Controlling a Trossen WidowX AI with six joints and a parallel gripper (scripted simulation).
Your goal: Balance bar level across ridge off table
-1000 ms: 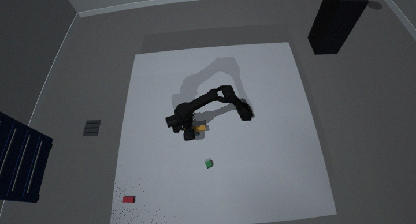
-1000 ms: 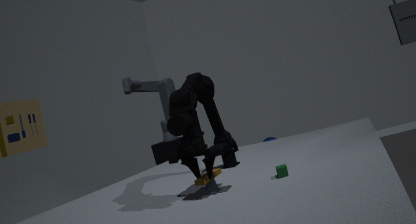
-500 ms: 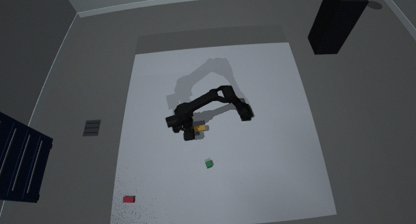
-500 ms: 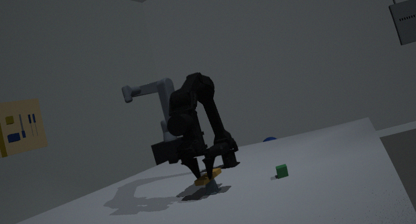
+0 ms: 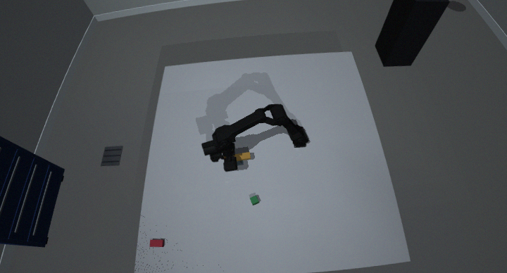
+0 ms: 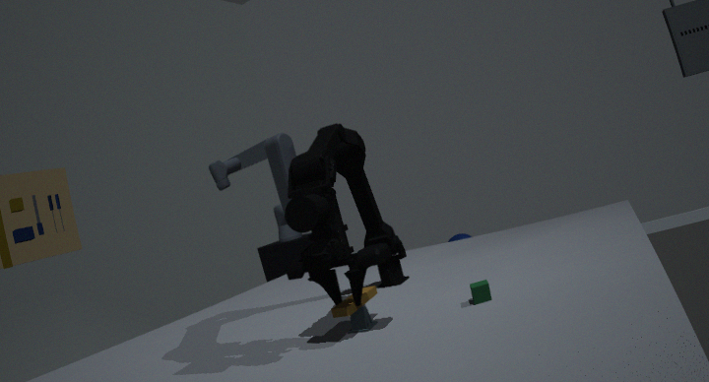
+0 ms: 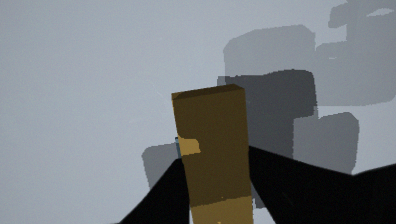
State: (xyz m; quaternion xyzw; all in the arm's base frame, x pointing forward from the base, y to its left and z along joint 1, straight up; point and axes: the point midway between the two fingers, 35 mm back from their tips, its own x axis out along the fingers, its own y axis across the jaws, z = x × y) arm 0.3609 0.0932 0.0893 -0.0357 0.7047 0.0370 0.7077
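Now: the yellow bar 3 cm behind my gripper tip. From my gripper tip the other things lie so: green cube: 21 cm to the left, 11 cm behind, 4 cm below; then red block: 41 cm to the left, 38 cm ahead, 5 cm below.
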